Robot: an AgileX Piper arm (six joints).
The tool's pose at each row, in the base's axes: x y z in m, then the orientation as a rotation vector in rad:
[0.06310, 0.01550, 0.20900, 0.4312, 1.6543, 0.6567]
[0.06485, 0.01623, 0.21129, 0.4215, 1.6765, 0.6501]
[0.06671, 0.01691, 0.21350, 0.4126, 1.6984, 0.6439]
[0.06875, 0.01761, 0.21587, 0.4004, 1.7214, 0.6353]
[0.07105, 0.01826, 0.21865, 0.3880, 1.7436, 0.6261]
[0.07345, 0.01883, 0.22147, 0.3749, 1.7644, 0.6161]
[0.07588, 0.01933, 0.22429, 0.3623, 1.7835, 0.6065]
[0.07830, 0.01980, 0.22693, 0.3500, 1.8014, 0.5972]
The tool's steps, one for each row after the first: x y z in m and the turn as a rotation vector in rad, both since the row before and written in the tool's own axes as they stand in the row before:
[-0.00164, 0.00188, 0.00162, 0.0062, 0.0196, -0.0104]
[-0.00168, 0.00177, 0.00169, 0.0063, 0.0194, -0.0095]
[-0.00188, 0.00187, 0.00180, 0.0063, 0.0202, -0.0130]
[-0.00235, 0.00205, 0.00193, 0.0063, 0.0195, -0.0133]
[-0.00252, 0.00198, 0.00194, 0.0060, 0.0181, -0.0141]
[-0.00263, 0.00190, 0.00190, 0.0055, 0.0167, -0.0135]
[-0.00255, 0.00174, 0.00187, 0.0051, 0.0157, -0.0130]

